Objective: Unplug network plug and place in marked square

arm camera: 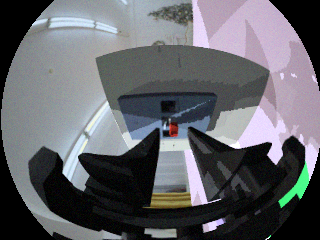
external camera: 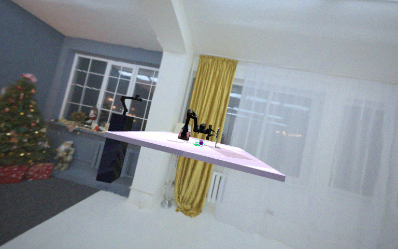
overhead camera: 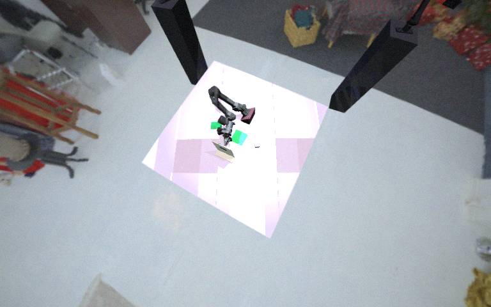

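The upright panel is 3 cm ahead of my gripper tip and 5 cm below it. Round my gripper tip: green marked square 16 cm behind, 5 cm to the left, 16 cm below.
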